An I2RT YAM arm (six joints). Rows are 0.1 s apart.
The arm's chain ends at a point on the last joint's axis. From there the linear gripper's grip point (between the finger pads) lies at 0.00 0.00 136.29 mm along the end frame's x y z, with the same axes.
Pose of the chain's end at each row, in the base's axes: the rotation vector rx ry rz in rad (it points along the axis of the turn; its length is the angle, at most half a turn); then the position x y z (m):
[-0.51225 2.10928 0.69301 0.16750 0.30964 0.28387]
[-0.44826 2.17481 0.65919 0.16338 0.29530 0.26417]
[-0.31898 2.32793 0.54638 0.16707 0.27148 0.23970]
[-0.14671 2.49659 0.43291 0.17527 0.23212 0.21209]
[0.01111 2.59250 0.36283 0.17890 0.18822 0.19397]
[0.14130 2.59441 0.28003 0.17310 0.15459 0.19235]
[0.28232 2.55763 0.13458 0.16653 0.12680 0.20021]
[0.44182 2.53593 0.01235 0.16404 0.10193 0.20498]
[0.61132 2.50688 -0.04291 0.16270 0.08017 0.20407]
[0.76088 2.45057 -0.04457 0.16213 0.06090 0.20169]
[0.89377 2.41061 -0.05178 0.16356 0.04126 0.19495]
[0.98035 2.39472 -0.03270 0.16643 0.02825 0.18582]
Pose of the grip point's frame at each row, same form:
[-0.51225 2.10928 0.69301 0.24799 0.39624 0.21607]
[-0.44826 2.17481 0.65919 0.24480 0.37580 0.19024]
[-0.31898 2.32793 0.54638 0.24757 0.33549 0.15027]
[-0.14671 2.49659 0.43291 0.24890 0.27828 0.10710]
[0.01111 2.59250 0.36283 0.24656 0.22284 0.08084]
[0.14130 2.59441 0.28003 0.24277 0.17790 0.07756]
[0.28232 2.55763 0.13458 0.24039 0.13184 0.08578]
[0.44182 2.53593 0.01235 0.23641 0.09054 0.09005]
[0.61132 2.50688 -0.04291 0.23213 0.05893 0.08873]
[0.76088 2.45057 -0.04457 0.23164 0.03476 0.08741]
[0.89377 2.41061 -0.05178 0.23076 0.01095 0.08032]
[0.98035 2.39472 -0.03270 0.23155 -0.00185 0.06994]

